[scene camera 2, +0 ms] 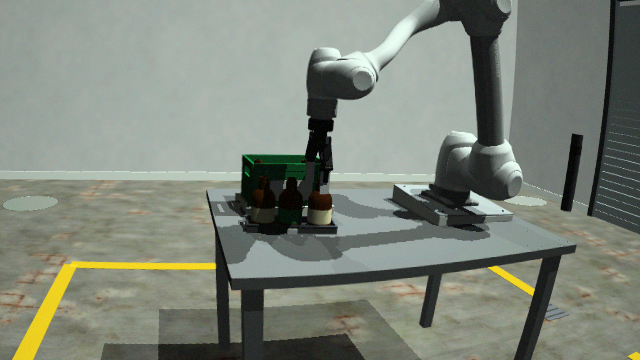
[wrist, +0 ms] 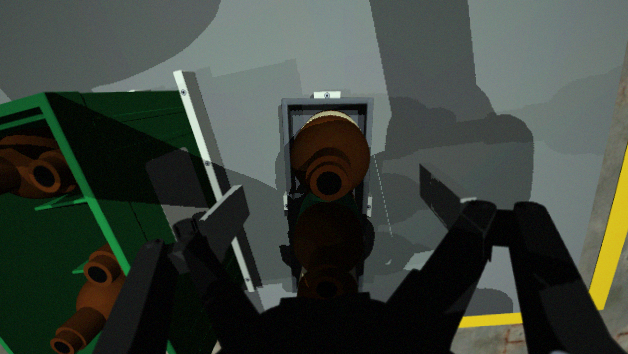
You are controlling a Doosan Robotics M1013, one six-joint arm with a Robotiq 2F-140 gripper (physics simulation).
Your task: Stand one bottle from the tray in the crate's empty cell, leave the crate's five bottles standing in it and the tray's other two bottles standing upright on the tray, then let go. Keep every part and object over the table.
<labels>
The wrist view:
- my gripper: 329, 190
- brown bottle: 330, 156
</labels>
